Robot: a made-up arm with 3 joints.
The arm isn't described. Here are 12 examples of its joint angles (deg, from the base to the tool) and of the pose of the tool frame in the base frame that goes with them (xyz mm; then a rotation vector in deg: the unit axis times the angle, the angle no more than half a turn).
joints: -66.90 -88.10 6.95
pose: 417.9 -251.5 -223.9 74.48 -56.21 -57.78
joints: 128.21 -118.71 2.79
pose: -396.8 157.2 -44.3 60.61 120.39 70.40
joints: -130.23 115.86 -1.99
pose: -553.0 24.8 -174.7 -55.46 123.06 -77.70
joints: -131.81 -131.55 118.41
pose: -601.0 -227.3 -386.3 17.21 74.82 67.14
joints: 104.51 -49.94 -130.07
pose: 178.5 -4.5 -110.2 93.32 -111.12 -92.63
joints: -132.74 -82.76 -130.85
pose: -153.1 204.8 -189.0 94.74 2.79 -5.79
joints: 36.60 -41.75 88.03
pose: 560.9 336.4 -190.6 56.72 -67.99 -3.06
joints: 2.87 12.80 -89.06
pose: -86.9 -32.3 -368.8 -12.32 88.32 -7.68
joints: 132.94 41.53 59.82
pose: -353.3 538.0 -414.5 49.85 -76.53 133.09
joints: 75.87 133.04 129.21
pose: 38.8 526.7 -522.5 13.05 77.11 -111.26
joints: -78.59 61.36 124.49
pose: 295.1 -494.6 -207.4 -88.60 -58.34 12.75
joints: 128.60 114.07 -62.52
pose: 256.0 185.3 -242.2 -75.29 -69.75 30.67
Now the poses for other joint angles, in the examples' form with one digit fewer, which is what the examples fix.
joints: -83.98 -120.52 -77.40
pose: 15 67 -144 92.5 -29.0 18.8
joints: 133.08 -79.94 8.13
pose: -485 98 -275 45.3 84.2 101.6
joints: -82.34 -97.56 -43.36
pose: 240 -47 -171 89.6 -36.1 -25.3
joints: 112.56 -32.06 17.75
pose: -321 365 -523 37.1 19.5 103.4
